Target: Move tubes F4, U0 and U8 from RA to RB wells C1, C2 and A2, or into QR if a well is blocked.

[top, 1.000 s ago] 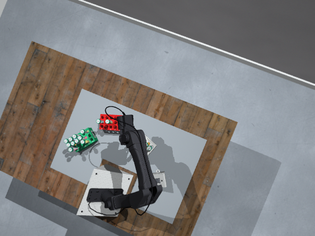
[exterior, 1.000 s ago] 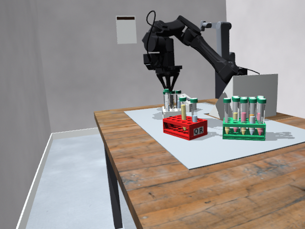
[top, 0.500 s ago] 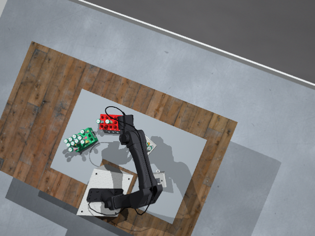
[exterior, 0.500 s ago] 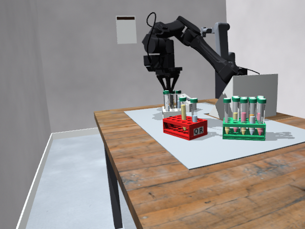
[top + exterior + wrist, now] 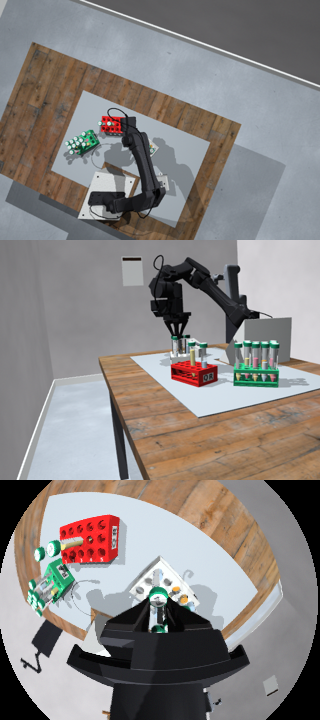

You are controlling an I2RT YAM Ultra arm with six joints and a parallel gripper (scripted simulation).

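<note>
The tube with yellow filling is 170 mm to the left of my hand, 60 mm below it and 30 mm ahead of it. From my hand the other things lie so: red rack QR: 170 mm to the left, 100 mm below, 30 mm ahead; tube: 210 mm to the left, 60 mm below, 20 mm ahead; white rack RB: 100 mm below, 30 mm to the right, 30 mm behind.
</note>
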